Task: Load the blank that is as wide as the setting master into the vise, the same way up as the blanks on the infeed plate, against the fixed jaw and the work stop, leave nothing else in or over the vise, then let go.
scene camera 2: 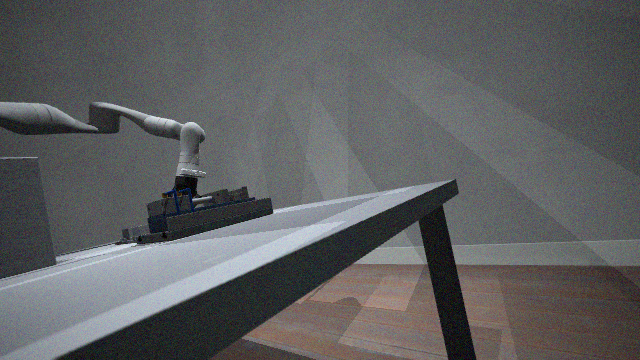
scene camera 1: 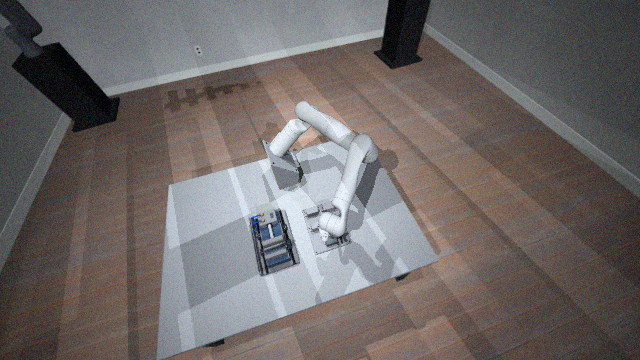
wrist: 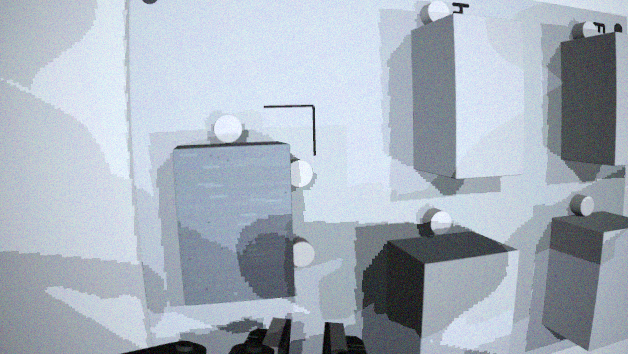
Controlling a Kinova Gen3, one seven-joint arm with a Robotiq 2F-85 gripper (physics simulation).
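Where they show: gripper, fingertip midpoint: (wrist: pixel 306 345); arm's base, origin of the base link: (scene camera 1: pixel 276 151).
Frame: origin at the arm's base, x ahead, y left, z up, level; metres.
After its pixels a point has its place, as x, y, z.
Note:
In the wrist view a bluish-grey block (wrist: pixel 232 211) @(0.542, 0.089, -0.146) lies flat on the pale infeed plate (wrist: pixel 219 66) @(0.540, 0.037, -0.171) (scene camera 1: pixel 345 242) @(0.576, 0.158, -0.171), against three white pins, with a black corner mark beside it. Several plain grey blanks stand to its right, two of them the tall blank (wrist: pixel 466 96) @(0.456, 0.058, -0.135) and the squat blank (wrist: pixel 456 290) @(0.465, 0.130, -0.135). My gripper (wrist: pixel 307 338) @(0.523, 0.144, -0.146) (scene camera 2: pixel 186 186) hangs low over the plate, just off the bluish block's near edge. Its fingers stand close together with nothing between them. The vise (scene camera 1: pixel 273 241) @(0.465, -0.167, -0.085) (scene camera 2: pixel 210 214) @(0.365, -0.265, -0.142) lies left of the plate, with a blue frame (scene camera 2: pixel 178 198) @(0.328, -0.207, -0.089) at its far end.
The arm's grey base block (scene camera 1: pixel 282 166) @(0.119, -0.001, -0.001) (scene camera 2: pixel 22 214) @(0.094, -0.058, -0.065) stands at the back of the table (scene camera 1: pixel 210 268) @(0.433, -0.501, -0.179) (scene camera 2: pixel 313 232) @(0.196, -0.680, -0.179). Two dark pillars (scene camera 1: pixel 66 85) (scene camera 1: pixel 402 31) stand on the wooden floor by the walls.

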